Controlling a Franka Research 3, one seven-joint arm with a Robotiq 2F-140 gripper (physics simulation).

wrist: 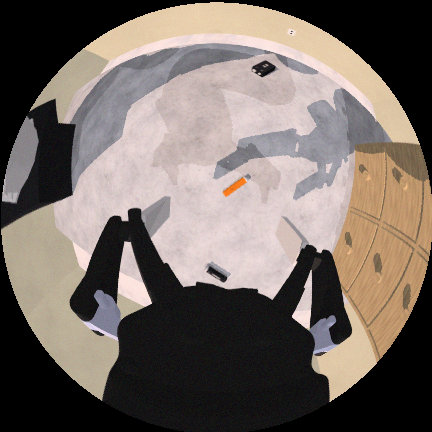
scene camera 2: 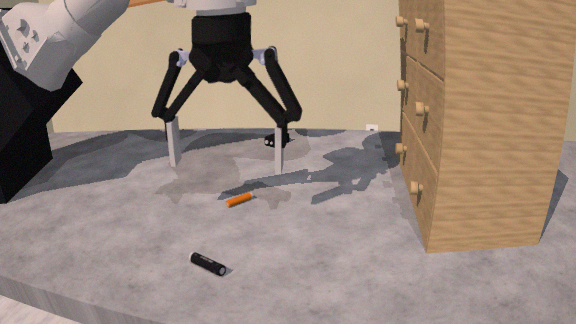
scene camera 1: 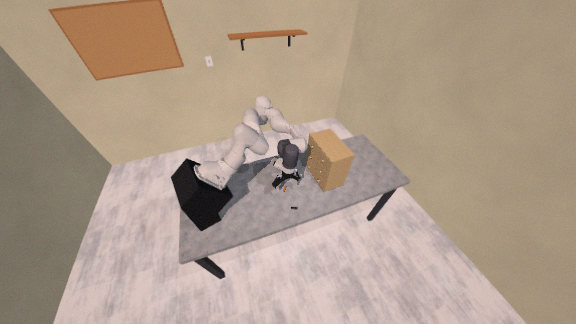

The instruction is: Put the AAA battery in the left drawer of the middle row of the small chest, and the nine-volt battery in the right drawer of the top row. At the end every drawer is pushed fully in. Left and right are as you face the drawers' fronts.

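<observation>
An orange cylindrical battery (scene camera 1: pixel 285 189) (scene camera 2: pixel 239 200) (wrist: pixel 235 186) lies on the table. A black cylindrical battery (scene camera 1: pixel 294 207) (scene camera 2: pixel 208 264) (wrist: pixel 217 272) lies nearer the table's front edge. I cannot tell from their labels which one is AAA. The black block-shaped nine-volt battery (scene camera 2: pixel 270 142) (wrist: pixel 263 68) lies farther back, partly behind a finger in scene camera 2. The small wooden chest (scene camera 1: pixel 340 167) (scene camera 2: pixel 500 125) stands at the right; its visible drawer fronts look flush. My gripper (scene camera 1: pixel 287 183) (scene camera 2: pixel 226 169) (wrist: pixel 225 215) is open and empty, above the table near the orange battery.
The black robot base block (scene camera 1: pixel 200 200) (scene camera 2: pixel 20 130) stands at the left end of the table (scene camera 1: pixel 240 220). The chest's round knobs (scene camera 2: pixel 422 109) stick out toward the gripper's side. A wall shelf (scene camera 1: pixel 267 34) hangs behind the table.
</observation>
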